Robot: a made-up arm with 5 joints.
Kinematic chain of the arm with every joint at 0, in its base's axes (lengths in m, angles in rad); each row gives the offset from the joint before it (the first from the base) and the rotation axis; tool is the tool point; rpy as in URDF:
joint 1: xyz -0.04 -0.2 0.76 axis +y
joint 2: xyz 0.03 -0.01 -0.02 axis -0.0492 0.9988 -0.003
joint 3: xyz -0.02 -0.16 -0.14 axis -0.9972 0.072 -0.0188
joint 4: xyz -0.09 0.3 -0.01 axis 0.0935 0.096 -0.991
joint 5: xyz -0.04 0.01 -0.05 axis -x
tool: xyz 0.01 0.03 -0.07 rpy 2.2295 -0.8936 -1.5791
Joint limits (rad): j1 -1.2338..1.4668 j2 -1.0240..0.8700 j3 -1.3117..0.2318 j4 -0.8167..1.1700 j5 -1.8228..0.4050
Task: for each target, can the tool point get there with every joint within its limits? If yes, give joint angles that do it. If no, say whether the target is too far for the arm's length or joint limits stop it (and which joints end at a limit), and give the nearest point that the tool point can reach.
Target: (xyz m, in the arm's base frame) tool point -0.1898 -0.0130 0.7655
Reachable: yes | joints 1.0767 -0.8558 -0.6510 -0.1401 -0.6750
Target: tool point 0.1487 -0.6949 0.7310
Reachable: no: joint limits stop it (at a limit: joint 1, joint 3, joint 4, joint 5) | nearest point 0.1567 -0.2654 0.7534 | short by 0.430 m
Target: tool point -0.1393 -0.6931 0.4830
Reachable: no: joint limits stop it (at a limit: joint 1, joint 2, joint 3, joint 5) | nearest point -0.1067 -0.2727 0.5769 | short by 0.432 m
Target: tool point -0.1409 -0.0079 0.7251
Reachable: yes | joints 0.3985 -0.6101 -0.6743 0.3748 -0.5552
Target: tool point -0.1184 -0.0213 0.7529
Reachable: yes | joints -0.1846 -0.1899 -0.7286 0.6150 -0.6853
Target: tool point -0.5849 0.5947 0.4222
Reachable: no: too far | nearest point -0.3286 0.0046 0.5599 | short by 0.658 m
